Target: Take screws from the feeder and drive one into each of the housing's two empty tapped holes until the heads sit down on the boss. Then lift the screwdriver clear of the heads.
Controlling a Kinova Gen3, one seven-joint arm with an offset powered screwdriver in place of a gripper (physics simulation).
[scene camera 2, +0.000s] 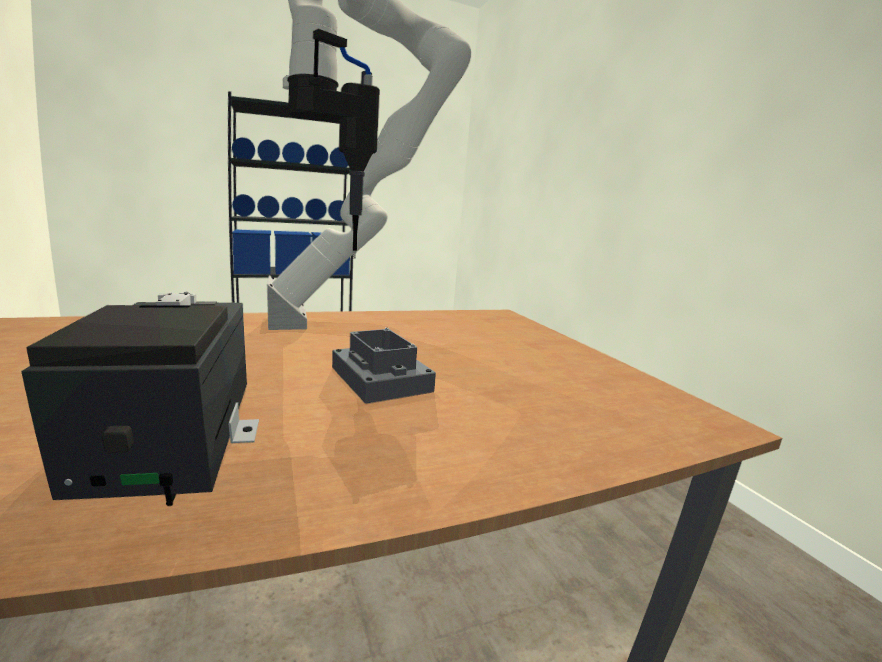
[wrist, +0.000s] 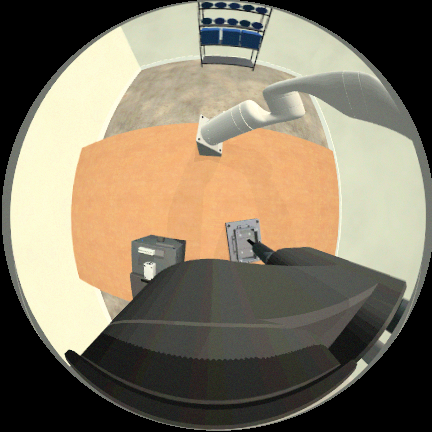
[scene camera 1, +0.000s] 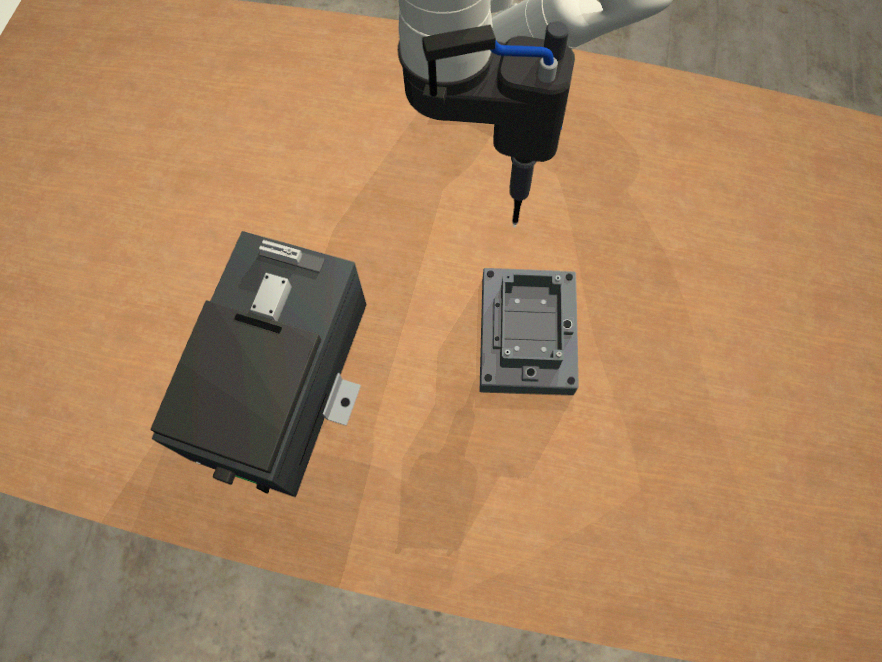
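Note:
My screwdriver (scene camera 1: 515, 212) (scene camera 2: 355, 235) (wrist: 253, 244) points down with its bit high above the table. In scene camera 1 it shows beyond the housing's far side. A tiny light screw (scene camera 1: 515, 223) (scene camera 2: 354, 253) shows at the bit's tip; in the wrist view it cannot be made out. The dark grey housing (scene camera 1: 530, 361) (scene camera 2: 370, 357) stands open side up on its base block (scene camera 1: 491, 327) (scene camera 2: 398, 388) (wrist: 230, 240). Three of its corner bosses show light spots; the far left one looks dark. The black feeder (scene camera 1: 235, 384) (scene camera 2: 142, 391) (wrist: 167, 255) stands left, with a light screw rail (scene camera 1: 279, 250) (wrist: 146, 250) on top.
A light bracket (scene camera 1: 348, 403) (scene camera 2: 246, 430) sticks out from the feeder's side towards the housing. The arm's base (scene camera 2: 287, 313) (wrist: 209, 146) stands at the table's far side. A shelf rack (scene camera 2: 230, 178) with blue bins stands behind the table (scene camera 1: 676, 463) (scene camera 2: 569, 413) (wrist: 125, 195).

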